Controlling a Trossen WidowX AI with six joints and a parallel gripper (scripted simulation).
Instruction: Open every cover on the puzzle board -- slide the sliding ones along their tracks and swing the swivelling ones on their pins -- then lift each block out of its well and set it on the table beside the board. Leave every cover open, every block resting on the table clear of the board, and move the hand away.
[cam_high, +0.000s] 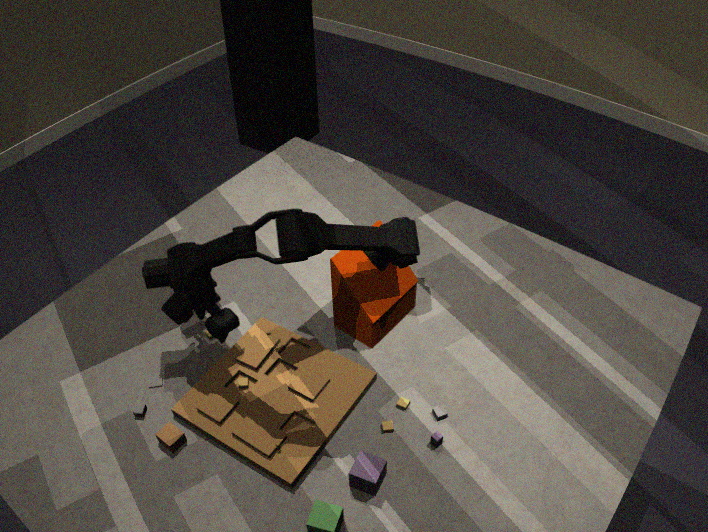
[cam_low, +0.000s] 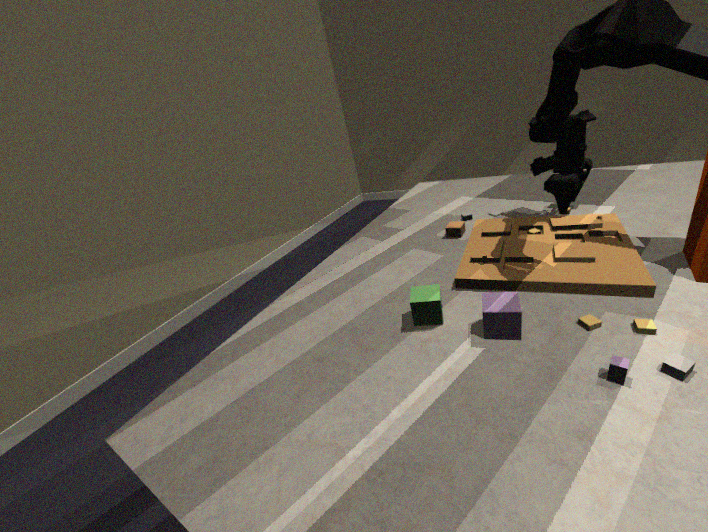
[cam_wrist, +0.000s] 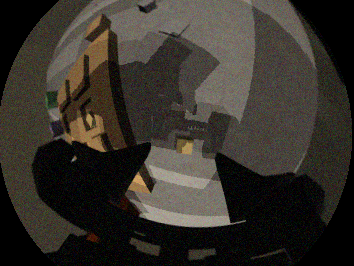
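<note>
The tan puzzle board is 7 cm ahead of my gripper tip, 21 cm to the left of it and 1 cm above it. Round my gripper tip: brown cube (26 cm ahead, 12 cm to the left); green cube (24 cm ahead, 46 cm to the left, 1 cm above); purple cube (12 cm ahead, 48 cm to the left, 1 cm above).
</note>
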